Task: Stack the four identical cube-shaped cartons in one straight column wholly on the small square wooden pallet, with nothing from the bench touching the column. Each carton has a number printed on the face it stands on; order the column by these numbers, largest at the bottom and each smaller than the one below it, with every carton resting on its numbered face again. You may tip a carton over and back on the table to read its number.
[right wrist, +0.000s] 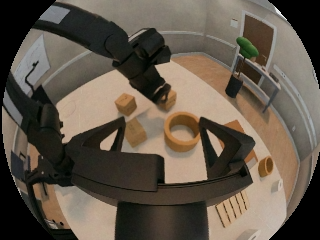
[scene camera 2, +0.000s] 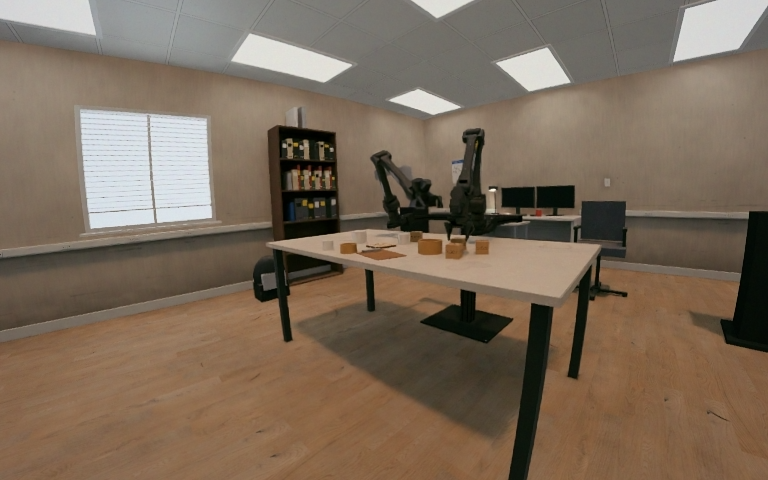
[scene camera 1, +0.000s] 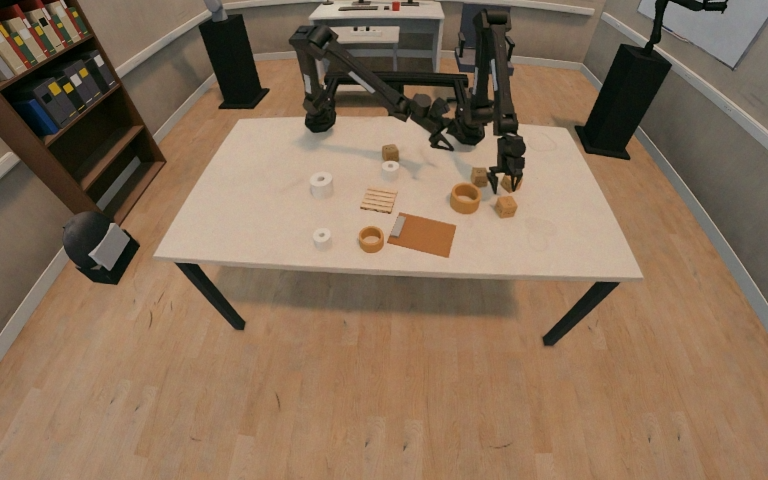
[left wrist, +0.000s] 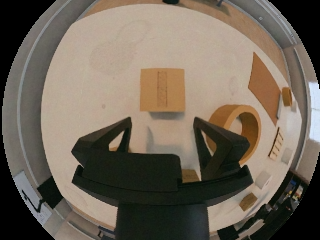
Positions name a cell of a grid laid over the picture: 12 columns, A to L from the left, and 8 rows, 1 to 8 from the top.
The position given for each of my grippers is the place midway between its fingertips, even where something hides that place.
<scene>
I see my left gripper (left wrist: G5), my right gripper (right wrist: G5), a carton (left wrist: G3) and a brown clipboard (scene camera 1: G4).
The brown clipboard also shows in the left wrist view (left wrist: J3). My left gripper shows as well in the right wrist view (right wrist: F4).
</scene>
